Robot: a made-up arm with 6 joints.
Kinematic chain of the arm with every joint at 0, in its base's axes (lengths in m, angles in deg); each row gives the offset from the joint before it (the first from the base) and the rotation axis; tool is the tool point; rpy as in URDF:
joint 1: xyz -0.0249 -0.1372 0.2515 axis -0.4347 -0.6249 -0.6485
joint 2: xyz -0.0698 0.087 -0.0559 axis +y
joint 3: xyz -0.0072 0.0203 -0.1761 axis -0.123 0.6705 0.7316
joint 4: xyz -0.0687 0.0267 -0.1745 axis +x
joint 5: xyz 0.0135 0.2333 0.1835 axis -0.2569 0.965 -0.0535
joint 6: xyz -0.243 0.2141 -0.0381 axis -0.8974 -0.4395 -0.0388
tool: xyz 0.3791 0.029 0.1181 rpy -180 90 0
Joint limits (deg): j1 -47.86..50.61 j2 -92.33..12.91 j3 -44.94..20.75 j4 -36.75..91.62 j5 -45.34..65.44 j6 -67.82..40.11
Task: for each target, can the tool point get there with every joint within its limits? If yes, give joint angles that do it. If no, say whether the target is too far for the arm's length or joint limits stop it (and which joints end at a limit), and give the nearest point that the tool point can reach.
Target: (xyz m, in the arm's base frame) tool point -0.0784 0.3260 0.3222
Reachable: yes | joints -2.67 -28.29 -9.21 19.95 -7.14 -2.96
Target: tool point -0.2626 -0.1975 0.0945
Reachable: yes | joints 24.80 -73.41 -22.44 81.31 -8.14 5.91
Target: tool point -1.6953 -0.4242 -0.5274
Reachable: no: too far | nearest point -0.8392 -0.0022 0.0929 | short by 1.138 m
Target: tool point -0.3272 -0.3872 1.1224
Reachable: no: joint limits stop it (at a limit: joint 1, joint 2, joint 3, joint 5, joint 6) | nearest point -0.2567 -0.2286 0.6405 | short by 0.512 m
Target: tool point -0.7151 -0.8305 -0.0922
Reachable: no: joint limits stop it (at a limit: joint 1, joint 3, joint 4, joint 5, joint 6) | nearest point -0.4792 -0.4427 0.1041 | short by 0.495 m
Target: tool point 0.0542 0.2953 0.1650
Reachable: yes | joints 15.95 -74.64 1.90 39.94 56.15 -17.33
